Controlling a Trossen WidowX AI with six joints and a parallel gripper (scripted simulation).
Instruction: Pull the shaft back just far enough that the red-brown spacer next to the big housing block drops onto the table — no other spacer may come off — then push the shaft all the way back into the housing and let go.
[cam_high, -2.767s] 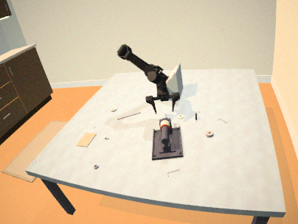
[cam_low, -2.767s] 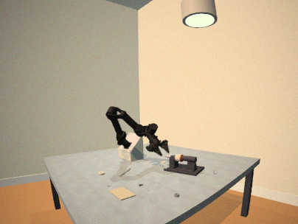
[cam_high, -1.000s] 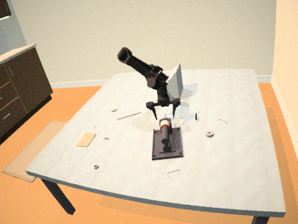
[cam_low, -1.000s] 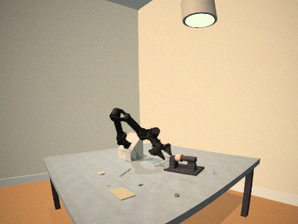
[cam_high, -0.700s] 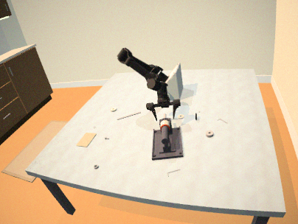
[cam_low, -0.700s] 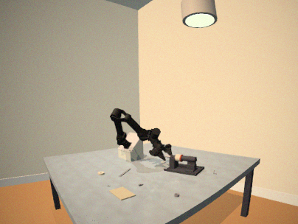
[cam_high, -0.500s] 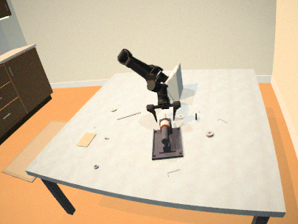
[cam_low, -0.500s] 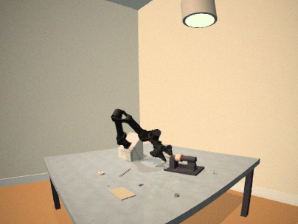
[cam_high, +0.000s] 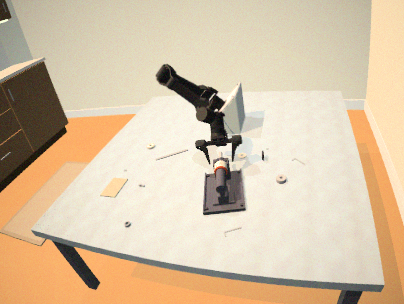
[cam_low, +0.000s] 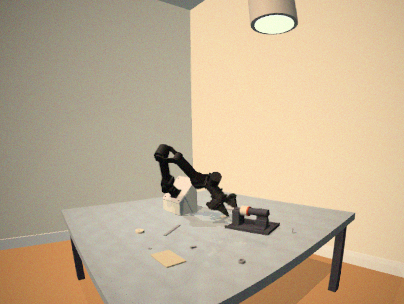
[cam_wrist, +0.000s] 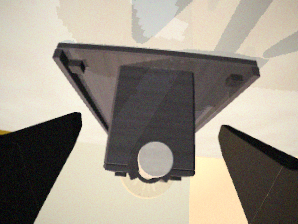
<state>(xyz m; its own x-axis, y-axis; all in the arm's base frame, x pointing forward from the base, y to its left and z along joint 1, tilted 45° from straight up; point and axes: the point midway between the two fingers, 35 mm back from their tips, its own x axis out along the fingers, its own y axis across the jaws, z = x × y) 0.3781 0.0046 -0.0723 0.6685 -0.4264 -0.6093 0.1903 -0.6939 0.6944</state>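
My gripper tip is 60 mm short of the pale spacer, 20 mm below it and 10 mm to the right of it. From my gripper tip the other things lie so: tan card (470 mm to the right, 110 mm ahead, 50 mm below); thin rod (270 mm to the right, 140 mm behind, 50 mm below); white spacer (80 mm ahead, 20 mm to the left, 20 mm above).
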